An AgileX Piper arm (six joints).
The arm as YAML. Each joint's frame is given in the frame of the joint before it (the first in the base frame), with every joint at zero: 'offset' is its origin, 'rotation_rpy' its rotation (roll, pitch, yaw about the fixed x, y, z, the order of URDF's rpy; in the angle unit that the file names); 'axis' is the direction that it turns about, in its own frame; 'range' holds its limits. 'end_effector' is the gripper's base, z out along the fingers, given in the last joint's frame.
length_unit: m
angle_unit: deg
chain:
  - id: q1
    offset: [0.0, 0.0, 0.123]
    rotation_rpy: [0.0, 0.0, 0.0]
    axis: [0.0, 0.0, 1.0]
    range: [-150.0, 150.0]
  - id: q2
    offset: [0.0, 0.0, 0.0]
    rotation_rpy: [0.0, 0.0, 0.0]
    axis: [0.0, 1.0, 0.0]
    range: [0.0, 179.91]
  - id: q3
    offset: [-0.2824, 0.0, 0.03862]
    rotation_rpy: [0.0, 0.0, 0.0]
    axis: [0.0, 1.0, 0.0]
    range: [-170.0, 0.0]
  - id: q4
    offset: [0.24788, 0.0, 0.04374]
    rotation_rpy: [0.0, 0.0, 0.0]
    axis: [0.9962, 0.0, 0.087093]
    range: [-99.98, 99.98]
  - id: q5
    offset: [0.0, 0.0, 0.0]
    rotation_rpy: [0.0, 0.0, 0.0]
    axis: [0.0, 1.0, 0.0]
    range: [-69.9, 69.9]
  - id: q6
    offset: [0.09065, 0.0, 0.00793]
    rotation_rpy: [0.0, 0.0, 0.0]
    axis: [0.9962, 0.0, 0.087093]
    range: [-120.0, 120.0]
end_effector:
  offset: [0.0, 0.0, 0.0]
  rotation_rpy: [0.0, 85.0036, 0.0]
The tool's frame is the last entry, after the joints.
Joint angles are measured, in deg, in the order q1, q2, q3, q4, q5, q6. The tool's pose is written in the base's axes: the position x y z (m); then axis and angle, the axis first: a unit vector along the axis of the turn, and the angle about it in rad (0 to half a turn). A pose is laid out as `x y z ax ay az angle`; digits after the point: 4 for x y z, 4 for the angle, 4 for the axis.
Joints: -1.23 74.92 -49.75 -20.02 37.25 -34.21
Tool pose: 0.2564 -0.0244 0.2663 -0.3766 0.8992 -0.2227 2.6968
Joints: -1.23 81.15 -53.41 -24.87 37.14 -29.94
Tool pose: 0.2815 -0.0292 0.2573 -0.3690 0.8988 -0.2368 2.7416
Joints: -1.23 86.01 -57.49 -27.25 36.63 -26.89
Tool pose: 0.3047 -0.0314 0.2541 -0.3584 0.9009 -0.2446 2.7430
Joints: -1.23 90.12 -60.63 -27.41 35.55 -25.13
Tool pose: 0.3238 -0.0313 0.2479 -0.3489 0.9058 -0.2403 2.7332
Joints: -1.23 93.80 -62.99 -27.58 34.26 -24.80
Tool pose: 0.3399 -0.0310 0.2392 -0.3514 0.9057 -0.2373 2.7314
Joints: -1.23 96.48 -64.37 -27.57 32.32 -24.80
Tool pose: 0.3517 -0.0301 0.2311 -0.3566 0.9044 -0.2343 2.7189
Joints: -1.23 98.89 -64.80 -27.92 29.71 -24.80
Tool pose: 0.3608 -0.0289 0.2201 -0.3656 0.9016 -0.2313 2.7069
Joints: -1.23 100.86 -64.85 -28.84 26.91 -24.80
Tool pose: 0.3678 -0.0278 0.2100 -0.3780 0.8964 -0.2314 2.6929
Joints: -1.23 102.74 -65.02 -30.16 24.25 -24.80
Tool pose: 0.3746 -0.0268 0.2008 -0.3924 0.8896 -0.2335 2.6792
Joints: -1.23 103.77 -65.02 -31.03 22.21 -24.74
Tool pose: 0.3786 -0.0259 0.1957 -0.4020 0.8850 -0.2349 2.6635
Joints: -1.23 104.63 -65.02 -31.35 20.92 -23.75
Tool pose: 0.3813 -0.0251 0.1910 -0.3999 0.8868 -0.2316 2.6519
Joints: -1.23 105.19 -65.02 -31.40 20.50 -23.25
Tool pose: 0.3825 -0.0248 0.1876 -0.3978 0.8885 -0.2286 2.6516
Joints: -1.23 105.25 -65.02 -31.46 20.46 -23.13
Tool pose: 0.3826 -0.0248 0.1873 -0.3974 0.8887 -0.2285 2.6515
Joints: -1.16 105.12 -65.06 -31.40 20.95 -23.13
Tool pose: 0.3820 -0.0247 0.1879 -0.3965 0.8891 -0.2285 2.6568
